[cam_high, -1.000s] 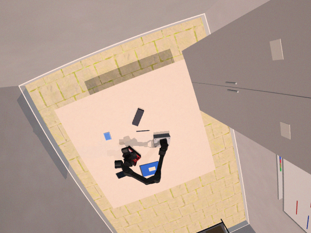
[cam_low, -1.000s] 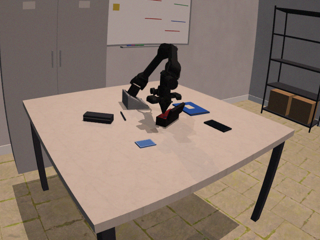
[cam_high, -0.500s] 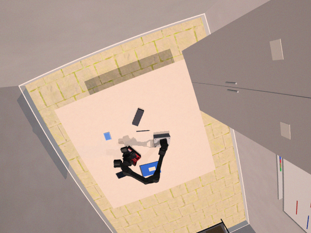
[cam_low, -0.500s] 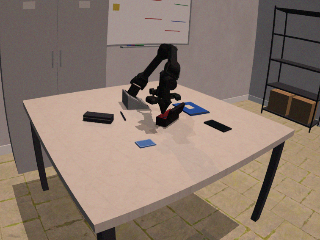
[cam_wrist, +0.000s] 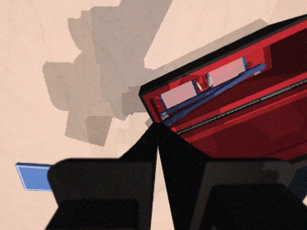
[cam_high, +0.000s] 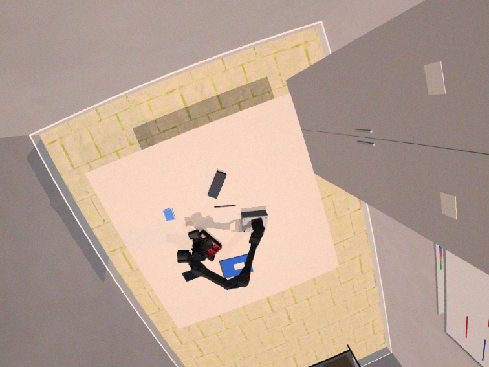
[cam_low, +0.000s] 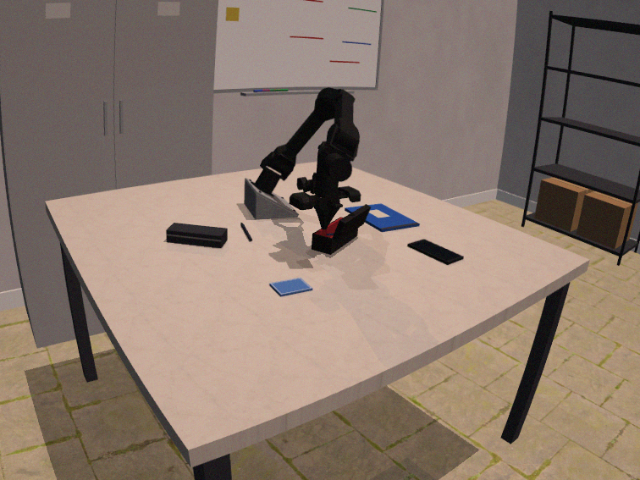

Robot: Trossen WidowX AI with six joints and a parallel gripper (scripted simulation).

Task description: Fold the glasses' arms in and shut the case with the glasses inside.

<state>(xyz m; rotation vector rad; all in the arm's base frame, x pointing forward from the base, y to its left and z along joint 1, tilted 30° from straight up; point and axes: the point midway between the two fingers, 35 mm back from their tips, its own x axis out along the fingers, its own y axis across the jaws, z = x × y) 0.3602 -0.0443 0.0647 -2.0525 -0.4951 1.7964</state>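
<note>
Now: the black lid 90 mm to the left of my hand and 30 mm below it. The rest, counted from my hand: glasses case: 20 mm behind, 80 mm to the left, 50 mm below; then small blue card: 140 mm ahead, 180 mm to the right, 90 mm below; then black box: 200 mm behind, 280 mm to the right, 80 mm below.
</note>
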